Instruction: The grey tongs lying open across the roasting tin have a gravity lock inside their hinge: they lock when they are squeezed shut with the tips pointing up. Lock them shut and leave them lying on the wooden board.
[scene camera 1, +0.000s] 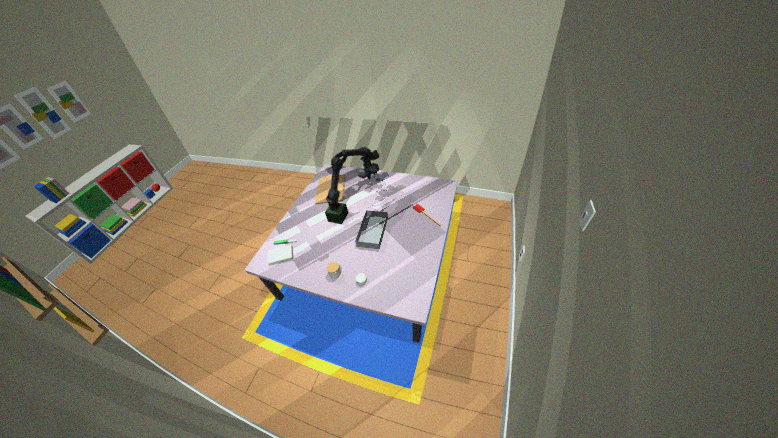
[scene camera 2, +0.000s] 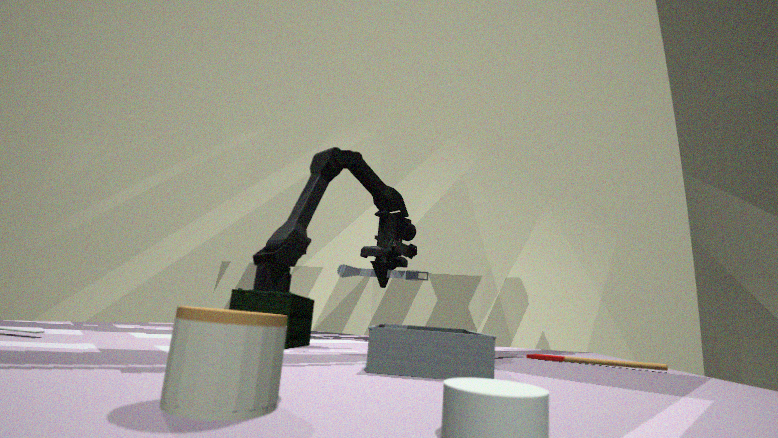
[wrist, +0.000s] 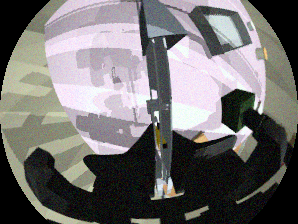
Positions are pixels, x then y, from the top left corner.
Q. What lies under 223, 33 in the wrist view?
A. A grey roasting tin.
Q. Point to a grey roasting tin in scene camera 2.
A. At 395, 349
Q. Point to my gripper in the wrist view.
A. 155, 126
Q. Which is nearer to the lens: the lidded jar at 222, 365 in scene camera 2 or the red-headed spatula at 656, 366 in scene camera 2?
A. The lidded jar.
